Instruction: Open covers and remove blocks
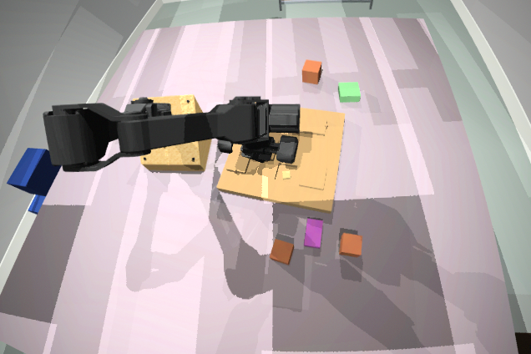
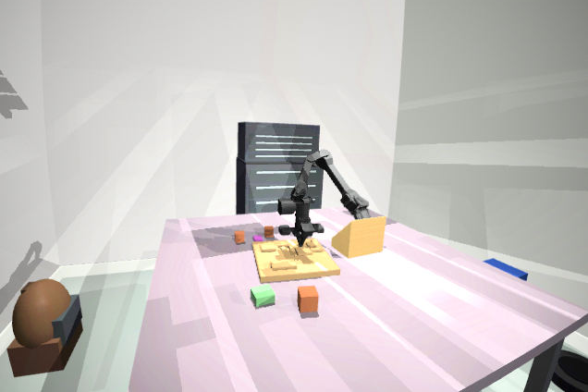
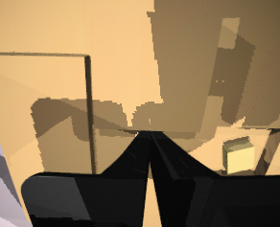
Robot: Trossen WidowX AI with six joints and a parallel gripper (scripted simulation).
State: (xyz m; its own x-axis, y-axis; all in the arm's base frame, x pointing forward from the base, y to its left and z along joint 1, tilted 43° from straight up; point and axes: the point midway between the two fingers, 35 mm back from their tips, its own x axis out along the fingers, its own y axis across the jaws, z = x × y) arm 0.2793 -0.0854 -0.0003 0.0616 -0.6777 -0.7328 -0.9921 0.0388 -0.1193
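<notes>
The wooden puzzle board lies 40 mm ahead of my gripper tip and 40 mm to the left of it. Round my gripper tip: orange block 110 mm ahead, 340 mm to the left; green block 230 mm ahead, 270 mm to the left, 10 mm below.
</notes>
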